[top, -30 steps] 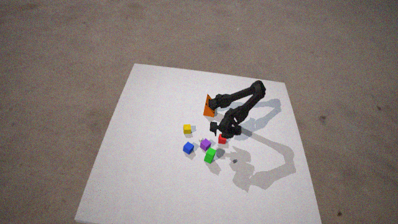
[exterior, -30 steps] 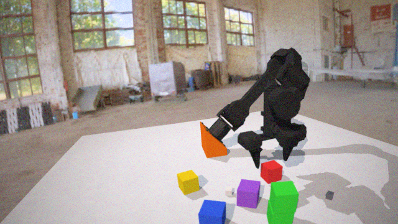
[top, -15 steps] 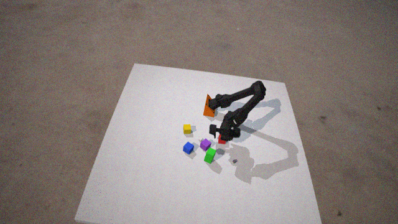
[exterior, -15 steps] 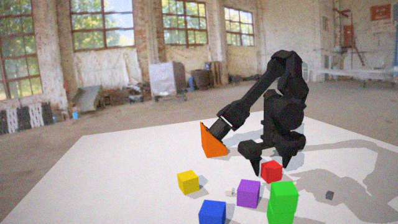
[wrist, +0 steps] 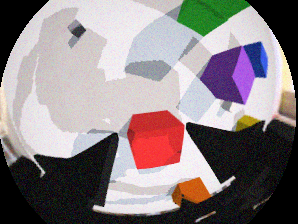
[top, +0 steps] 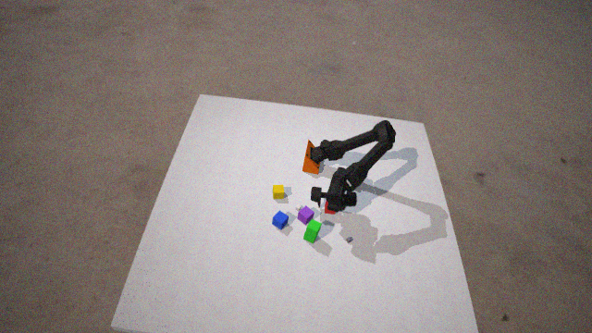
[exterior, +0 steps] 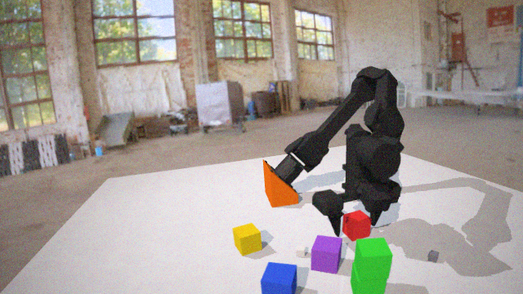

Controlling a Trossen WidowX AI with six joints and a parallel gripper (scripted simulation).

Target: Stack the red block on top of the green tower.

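My gripper tip is 1 cm below the red block. Also, from my gripper tip: purple cube: 11 cm to the right, 6 cm ahead, 1 cm above; then tiny grey cube: 15 cm ahead, 7 cm to the left; then blue cube: 21 cm to the right, 9 cm ahead, 1 cm above.
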